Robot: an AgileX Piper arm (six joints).
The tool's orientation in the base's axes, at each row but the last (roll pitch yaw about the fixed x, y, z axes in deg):
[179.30 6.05 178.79]
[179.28 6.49 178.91]
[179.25 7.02 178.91]
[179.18 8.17 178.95]
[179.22 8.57 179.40]
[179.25 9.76 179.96]
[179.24 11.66 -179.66]
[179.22 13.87 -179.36]
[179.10 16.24 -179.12]
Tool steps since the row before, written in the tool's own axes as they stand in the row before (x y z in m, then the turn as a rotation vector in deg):
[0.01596 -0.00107 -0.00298 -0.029 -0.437 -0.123]
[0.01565 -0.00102 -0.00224 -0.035 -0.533 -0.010]
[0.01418 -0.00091 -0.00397 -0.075 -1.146 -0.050]
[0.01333 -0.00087 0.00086 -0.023 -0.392 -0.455]
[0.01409 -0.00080 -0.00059 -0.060 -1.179 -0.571]
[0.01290 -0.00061 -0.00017 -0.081 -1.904 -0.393]
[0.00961 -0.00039 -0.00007 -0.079 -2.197 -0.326]
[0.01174 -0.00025 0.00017 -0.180 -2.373 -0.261]
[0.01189 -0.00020 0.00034 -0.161 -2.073 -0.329]
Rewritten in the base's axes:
[-0.01620 -0.00076 0.00127 0.007 -0.439 0.120]
[-0.01582 -0.00075 0.00044 0.024 -0.534 0.007]
[-0.01457 -0.00068 0.00220 0.048 -1.148 0.044]
[-0.01308 -0.00062 -0.00276 -0.048 -0.398 0.448]
[-0.01403 -0.00066 -0.00153 -0.036 -1.186 0.558]
[-0.01274 -0.00060 -0.00203 0.016 -1.909 0.376]
[-0.00942 -0.00045 -0.00188 0.030 -2.201 0.307]
[-0.01135 -0.00037 -0.00298 0.146 -2.375 0.265]
[-0.01132 -0.00037 -0.00365 0.104 -2.077 0.330]

